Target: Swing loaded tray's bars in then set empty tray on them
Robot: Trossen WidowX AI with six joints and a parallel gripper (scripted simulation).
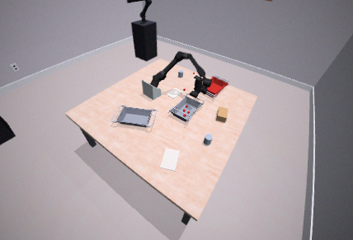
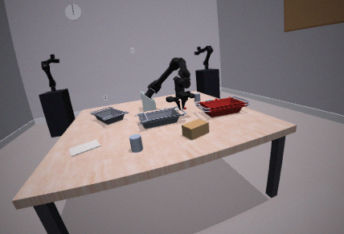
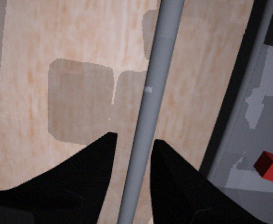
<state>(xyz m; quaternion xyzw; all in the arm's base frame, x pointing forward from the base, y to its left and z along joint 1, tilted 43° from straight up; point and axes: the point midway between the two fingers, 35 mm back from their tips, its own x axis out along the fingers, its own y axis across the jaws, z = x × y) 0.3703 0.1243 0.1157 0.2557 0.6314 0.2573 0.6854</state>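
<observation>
Right now my gripper tip is 27 cm past the grey tray, 50 cm to the left of it and 2 cm above it. Also, from my gripper tip: tan box: 28 cm ahead, 2 cm to the right, 3 cm below; then teal block: 14 cm behind, 30 cm to the left, 4 cm below.
</observation>
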